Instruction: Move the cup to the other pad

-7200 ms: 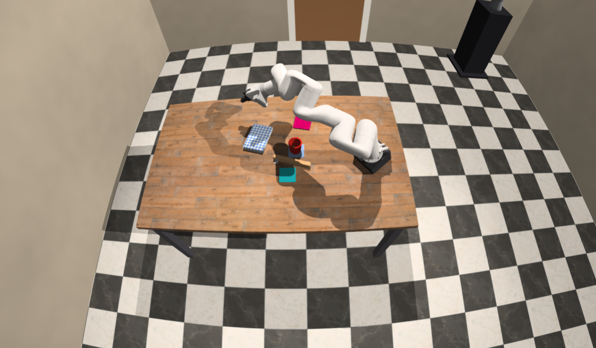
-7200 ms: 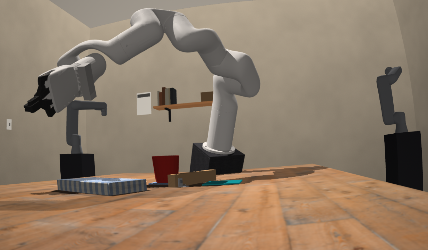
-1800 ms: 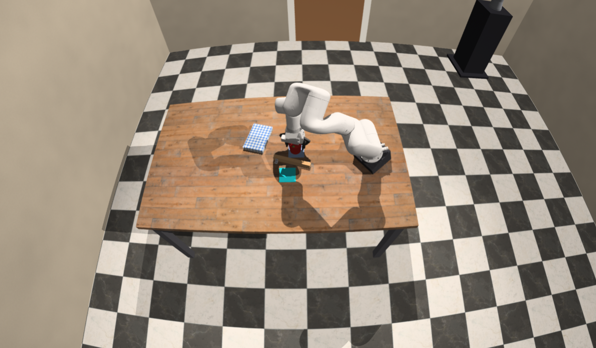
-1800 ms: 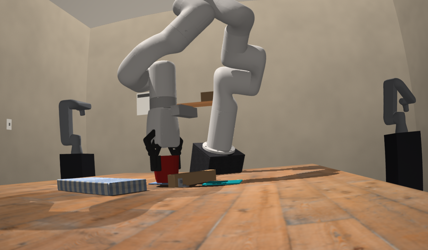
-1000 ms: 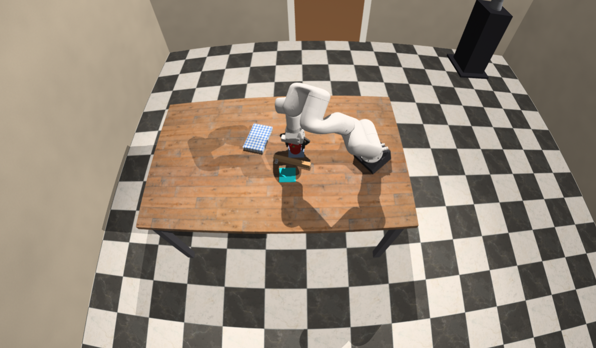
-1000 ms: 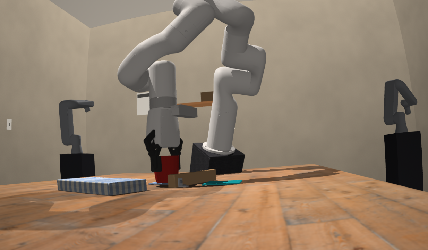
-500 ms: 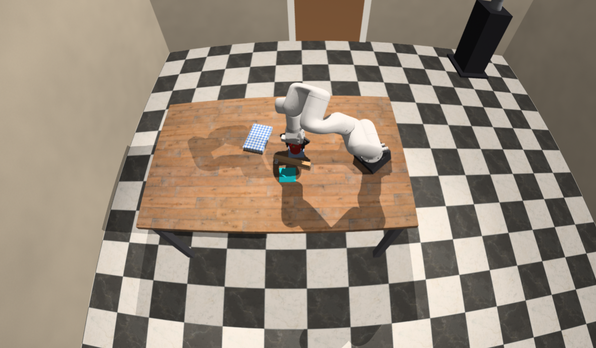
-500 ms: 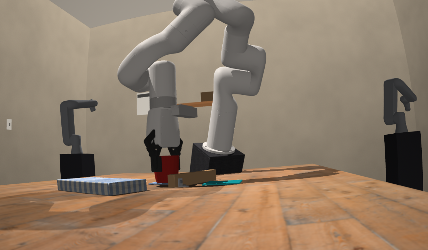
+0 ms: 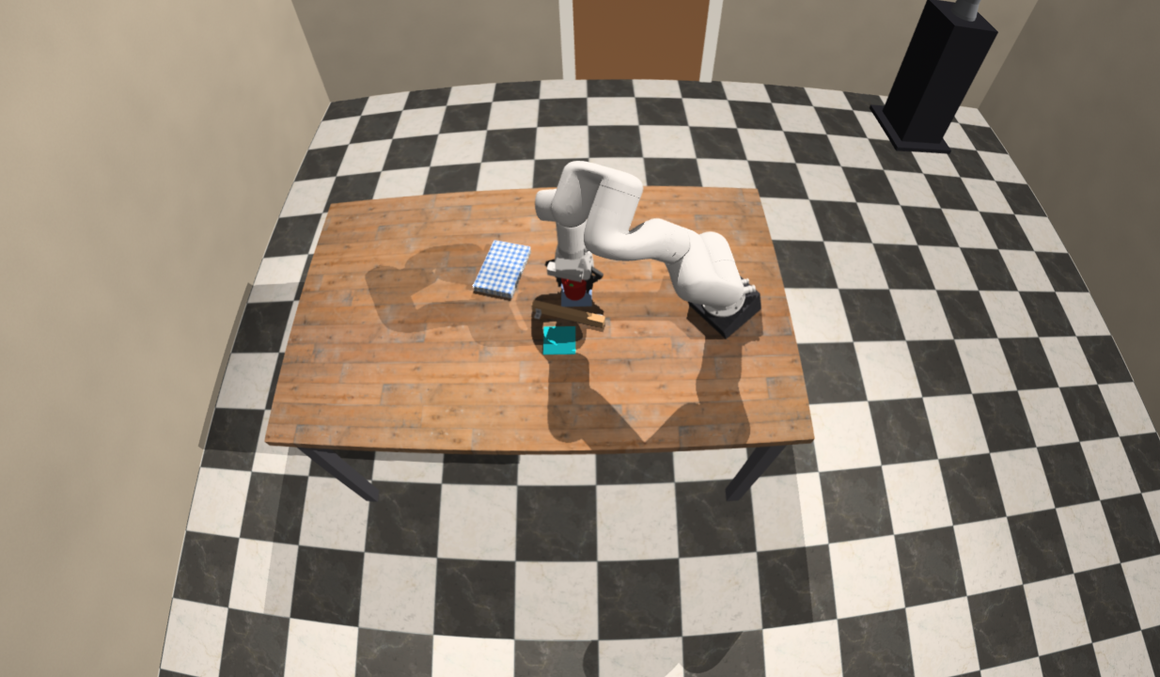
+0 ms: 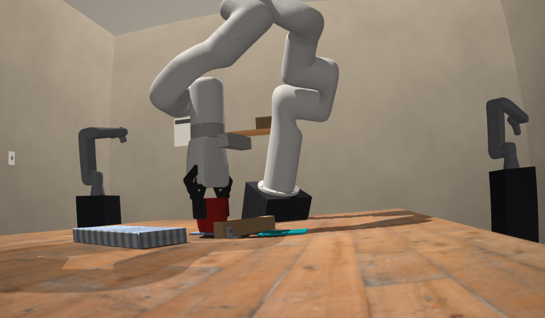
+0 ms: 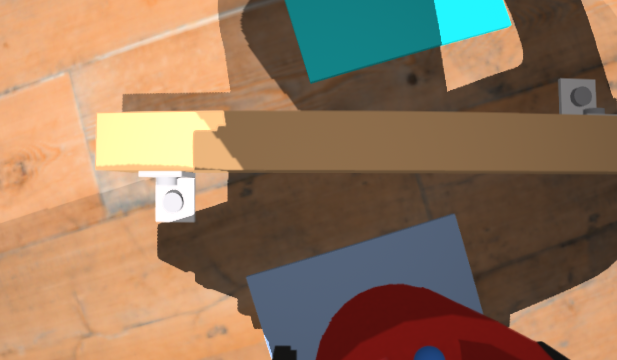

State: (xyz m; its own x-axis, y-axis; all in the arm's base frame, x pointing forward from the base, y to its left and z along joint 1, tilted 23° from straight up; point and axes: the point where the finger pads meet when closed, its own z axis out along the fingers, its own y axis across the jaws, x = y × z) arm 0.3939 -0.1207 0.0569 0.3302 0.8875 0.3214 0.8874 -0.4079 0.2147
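Right now the red cup is 20 mm below my hand. From my hand the other things lie so: red marble (10 mm behind, 30 mm below); then blue marble (10 mm ahead, 30 mm below); then green marble (10 mm ahead, 10 mm to the right, 30 mm below).
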